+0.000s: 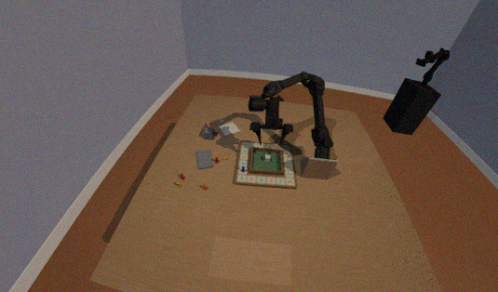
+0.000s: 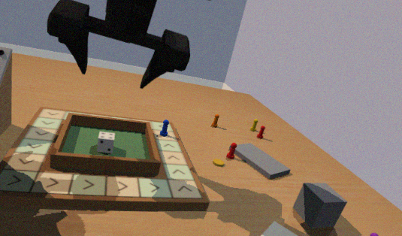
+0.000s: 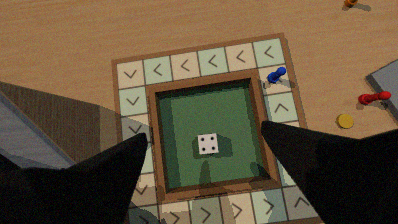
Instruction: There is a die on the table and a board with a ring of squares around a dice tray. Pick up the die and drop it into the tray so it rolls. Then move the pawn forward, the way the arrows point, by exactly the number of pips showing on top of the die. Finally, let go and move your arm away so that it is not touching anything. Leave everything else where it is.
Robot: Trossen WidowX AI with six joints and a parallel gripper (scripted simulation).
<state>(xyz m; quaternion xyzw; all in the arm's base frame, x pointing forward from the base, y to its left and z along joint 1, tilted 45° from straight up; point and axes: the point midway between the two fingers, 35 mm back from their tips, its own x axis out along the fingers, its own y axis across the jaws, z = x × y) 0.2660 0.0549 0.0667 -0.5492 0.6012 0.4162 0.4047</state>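
The blue pawn is 11 cm ahead of my gripper tip, 7 cm to the left of it and 10 cm below it. The rest, counted from my gripper tip: green dice tray 1 cm ahead, 12 cm below; then grey slab 32 cm ahead, 2 cm to the left, 12 cm below; then white die 2 cm to the right, 10 cm below.
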